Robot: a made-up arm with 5 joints.
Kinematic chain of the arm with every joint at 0, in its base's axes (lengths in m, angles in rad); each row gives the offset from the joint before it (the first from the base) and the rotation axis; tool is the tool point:
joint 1: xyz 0 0 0.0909 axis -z
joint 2: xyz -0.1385 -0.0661 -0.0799 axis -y
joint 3: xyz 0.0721 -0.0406 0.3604 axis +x
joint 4: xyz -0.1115 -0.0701 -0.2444 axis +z
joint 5: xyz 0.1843 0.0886 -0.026 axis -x
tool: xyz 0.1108 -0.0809 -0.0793
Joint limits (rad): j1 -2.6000..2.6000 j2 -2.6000..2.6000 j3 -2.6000..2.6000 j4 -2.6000..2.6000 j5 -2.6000..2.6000
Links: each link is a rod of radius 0.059 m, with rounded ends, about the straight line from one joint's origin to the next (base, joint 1, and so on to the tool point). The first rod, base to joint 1, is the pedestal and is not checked.
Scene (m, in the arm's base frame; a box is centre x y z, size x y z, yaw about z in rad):
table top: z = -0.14
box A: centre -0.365 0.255 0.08 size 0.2 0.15 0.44 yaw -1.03
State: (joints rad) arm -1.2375 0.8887 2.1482 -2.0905 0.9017
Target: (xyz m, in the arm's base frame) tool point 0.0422 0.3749 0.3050
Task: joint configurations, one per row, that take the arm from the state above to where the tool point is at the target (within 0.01 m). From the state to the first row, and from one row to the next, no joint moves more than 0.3 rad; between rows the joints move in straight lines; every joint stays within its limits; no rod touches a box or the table.
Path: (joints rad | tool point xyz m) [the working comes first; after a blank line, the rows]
Joints at the target: -0.2928 -0.6264 2.5434 -1.1519 0.5703
Straight joint move there: touches box A.

1: -1.0190 0.6609 2.2612 -2.0273 0.7217 | -0.5105 -0.2324 0.1197
2: -0.8006 0.4331 2.3741 -1.9642 0.5416 | -0.5493 -0.0780 0.2488
3: -0.5821 0.2054 2.4870 -1.9010 0.3616 | -0.5035 0.0982 0.3735
4: -0.3636 -0.0224 2.6000 -1.8379 0.1815 | -0.3650 0.2550 0.4779
5: -0.3400 -0.2237 2.5811 -1.6092 0.3111 | -0.2214 0.3170 0.4528
6: -0.3164 -0.4251 2.5622 -1.3806 0.4407 | -0.0827 0.3578 0.3933
7: -0.2928 -0.6264 2.5434 -1.1519 0.5703 | 0.0422 0.3749 0.3050

